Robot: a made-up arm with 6 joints.
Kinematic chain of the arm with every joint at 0, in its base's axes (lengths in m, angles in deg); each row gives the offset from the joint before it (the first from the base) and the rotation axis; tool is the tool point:
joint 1: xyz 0 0 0.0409 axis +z
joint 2: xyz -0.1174 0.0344 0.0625 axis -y
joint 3: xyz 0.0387 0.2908 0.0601 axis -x
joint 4: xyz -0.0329 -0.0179 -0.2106 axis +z
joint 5: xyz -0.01 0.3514 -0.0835 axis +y
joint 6: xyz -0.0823 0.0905 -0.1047 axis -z
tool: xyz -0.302 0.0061 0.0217
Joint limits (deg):
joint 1: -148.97..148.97
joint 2: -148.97..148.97
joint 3: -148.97..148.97
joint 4: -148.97..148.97
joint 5: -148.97..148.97
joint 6: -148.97..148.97
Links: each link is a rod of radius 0.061 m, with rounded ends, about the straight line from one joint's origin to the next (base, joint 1, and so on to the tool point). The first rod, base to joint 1, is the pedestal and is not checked.
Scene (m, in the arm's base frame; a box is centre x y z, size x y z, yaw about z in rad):
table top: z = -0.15
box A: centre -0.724 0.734 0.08 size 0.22 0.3 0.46 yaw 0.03
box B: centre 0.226 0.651 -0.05 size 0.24 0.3 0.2 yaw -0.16
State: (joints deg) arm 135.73 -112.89 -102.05 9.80 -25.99 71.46
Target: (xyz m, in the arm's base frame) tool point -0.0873 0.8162 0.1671
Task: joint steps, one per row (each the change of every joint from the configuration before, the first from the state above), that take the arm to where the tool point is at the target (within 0.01 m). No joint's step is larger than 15 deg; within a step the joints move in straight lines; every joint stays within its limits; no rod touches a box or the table.
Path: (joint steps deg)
1: -4.93 3.77 -4.13 13.88 -4.90 -0.12
2: -4.93 3.77 -4.14 13.88 -4.91 -0.12
3: -4.93 3.77 -4.13 13.88 -4.90 -0.11
4: -4.93 3.77 -4.13 13.88 -4.91 -0.12
5: -4.93 3.77 -4.13 13.88 -4.90 -0.12
6: -4.93 3.77 -4.14 13.88 -4.91 -0.12
7: -4.93 3.78 -4.13 13.88 -4.90 -0.12
8: -3.25 -2.31 0.33 -13.69 4.91 0.22
9: -3.25 -2.31 0.33 -13.68 4.91 0.22
10: -3.26 -2.31 0.33 -13.68 4.91 0.22
11: -3.25 -2.31 0.33 -13.68 4.92 0.22
12: -3.25 -2.31 0.33 -13.69 4.91 0.22
13: -3.26 -2.30 0.33 -13.68 4.91 0.23
14: -3.25 -2.31 0.33 -13.68 4.91 0.22

